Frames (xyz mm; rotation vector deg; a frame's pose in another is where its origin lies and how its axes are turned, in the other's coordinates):
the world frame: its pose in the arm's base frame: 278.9 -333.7 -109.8 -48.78 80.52 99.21
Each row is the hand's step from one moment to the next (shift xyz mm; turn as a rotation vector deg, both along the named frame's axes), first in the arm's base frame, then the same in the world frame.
Working: the arm's base frame: its pose in the world frame: 93.2 250.8 360.0 48.78 -80.52 -99.21

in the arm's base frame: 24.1 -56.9 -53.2 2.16 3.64 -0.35
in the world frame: 25.4 -39.6 -66.6 -0.31 -2.50 3.42
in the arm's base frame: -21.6 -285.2 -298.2 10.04 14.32 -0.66
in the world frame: 226.4 -91.8 -333.2 -2.63 -10.81 13.51
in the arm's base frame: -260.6 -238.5 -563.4 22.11 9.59 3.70
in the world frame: 579.8 -23.3 -324.8 -13.11 -18.42 9.12
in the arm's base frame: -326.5 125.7 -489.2 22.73 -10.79 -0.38
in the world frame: 599.0 22.8 49.3 -12.68 -18.33 -11.67
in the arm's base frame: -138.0 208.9 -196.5 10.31 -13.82 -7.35
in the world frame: 265.3 -5.4 175.8 -0.84 -10.71 -15.36
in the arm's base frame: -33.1 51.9 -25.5 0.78 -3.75 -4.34
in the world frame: 45.5 9.1 47.8 2.79 -2.33 -4.50
